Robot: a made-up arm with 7 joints.
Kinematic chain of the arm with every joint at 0, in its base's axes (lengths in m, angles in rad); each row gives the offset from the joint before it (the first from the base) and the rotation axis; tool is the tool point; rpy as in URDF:
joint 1: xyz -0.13 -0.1 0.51 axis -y
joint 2: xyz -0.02 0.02 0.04 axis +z
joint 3: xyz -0.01 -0.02 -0.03 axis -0.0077 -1 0.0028
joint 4: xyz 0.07 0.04 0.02 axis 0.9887 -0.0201 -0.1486
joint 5: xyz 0.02 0 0.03 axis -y
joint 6: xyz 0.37 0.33 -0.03 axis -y
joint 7: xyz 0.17 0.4 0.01 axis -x
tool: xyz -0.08 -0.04 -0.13 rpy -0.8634 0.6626 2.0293
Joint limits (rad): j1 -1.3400..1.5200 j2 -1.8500..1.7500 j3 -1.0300..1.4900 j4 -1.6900..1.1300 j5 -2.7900..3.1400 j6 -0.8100..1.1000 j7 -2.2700..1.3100
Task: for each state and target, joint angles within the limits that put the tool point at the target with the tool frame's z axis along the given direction. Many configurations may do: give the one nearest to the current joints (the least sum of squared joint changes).
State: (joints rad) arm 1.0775 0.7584 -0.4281 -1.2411 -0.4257 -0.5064 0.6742
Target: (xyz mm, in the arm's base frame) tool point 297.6 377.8 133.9 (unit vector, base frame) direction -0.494 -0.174 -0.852
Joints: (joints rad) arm 0.7772 1.5600 0.2029 -1.3974 -0.3721 -0.7762 0.8917
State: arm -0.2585 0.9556 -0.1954 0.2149 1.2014 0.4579 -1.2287
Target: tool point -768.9 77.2 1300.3 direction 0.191 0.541 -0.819
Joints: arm -0.2155 1.5580 -0.0406 0.1138 1.4946 1.0948 -1.0225
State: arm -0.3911 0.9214 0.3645 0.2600 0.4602 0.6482 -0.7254
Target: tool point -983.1 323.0 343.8 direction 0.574 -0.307 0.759
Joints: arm -0.7102 1.1001 -0.4069 -0.4077 -0.5096 0.1567 -0.7492
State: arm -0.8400 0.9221 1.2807 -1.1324 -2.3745 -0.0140 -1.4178
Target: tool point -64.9 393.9 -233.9 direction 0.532 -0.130 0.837
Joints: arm -0.8867 0.2916 1.4286 -0.9421 -2.1144 -0.8100 -1.6500
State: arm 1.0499 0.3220 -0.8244 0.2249 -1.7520 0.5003 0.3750
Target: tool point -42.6 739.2 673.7 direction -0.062 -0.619 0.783
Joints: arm 0.7530 0.0498 -0.8535 0.8718 -1.5852 0.6473 0.2408
